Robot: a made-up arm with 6 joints. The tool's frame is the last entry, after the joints.
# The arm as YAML. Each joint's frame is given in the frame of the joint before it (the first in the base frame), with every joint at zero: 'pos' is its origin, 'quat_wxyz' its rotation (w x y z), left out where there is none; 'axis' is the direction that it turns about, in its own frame. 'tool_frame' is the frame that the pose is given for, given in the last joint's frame.
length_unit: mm
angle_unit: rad
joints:
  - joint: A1
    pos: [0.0, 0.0, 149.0]
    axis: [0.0, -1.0, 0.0]
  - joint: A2
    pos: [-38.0, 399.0, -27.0]
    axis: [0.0, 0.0, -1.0]
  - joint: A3
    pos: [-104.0, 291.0, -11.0]
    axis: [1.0, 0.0, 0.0]
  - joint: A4
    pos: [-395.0, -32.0, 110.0]
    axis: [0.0, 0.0, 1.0]
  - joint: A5
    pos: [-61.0, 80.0, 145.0]
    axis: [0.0, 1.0, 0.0]
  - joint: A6
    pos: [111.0, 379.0, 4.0]
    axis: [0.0, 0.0, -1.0]
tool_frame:
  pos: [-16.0, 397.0, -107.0]
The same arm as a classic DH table. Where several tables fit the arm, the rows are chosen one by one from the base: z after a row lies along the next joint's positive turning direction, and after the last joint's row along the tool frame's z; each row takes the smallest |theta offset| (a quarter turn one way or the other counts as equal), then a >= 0, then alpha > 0; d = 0 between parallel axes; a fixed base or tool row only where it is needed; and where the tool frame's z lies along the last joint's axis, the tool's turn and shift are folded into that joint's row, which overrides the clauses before.
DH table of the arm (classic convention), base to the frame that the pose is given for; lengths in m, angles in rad. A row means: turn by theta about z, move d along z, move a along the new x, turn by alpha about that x. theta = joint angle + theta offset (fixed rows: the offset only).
base (fixed): d 0.1490, theta0 0.0000, a 0.0000, alpha 1.5708
A1: d -0.3990, theta0 0.0000, a -0.0380, alpha 1.5708
A2: d 0.0380, theta0 -1.5708, a 0.2910, alpha -1.5708
A3: d -0.4990, theta0 0.0000, a -0.0320, alpha -1.5708
A4: d 0.2550, theta0 1.5708, a 0.0610, alpha 1.5708
A5: d 0.4590, theta0 0.0000, a -0.1110, alpha 1.5708
A6: d 0.0000, theta0 1.5305, a 0.3973, alpha 3.1416
tool (fixed): d -0.1030, theta0 -1.6111, a 0.0000, alpha 0.0000

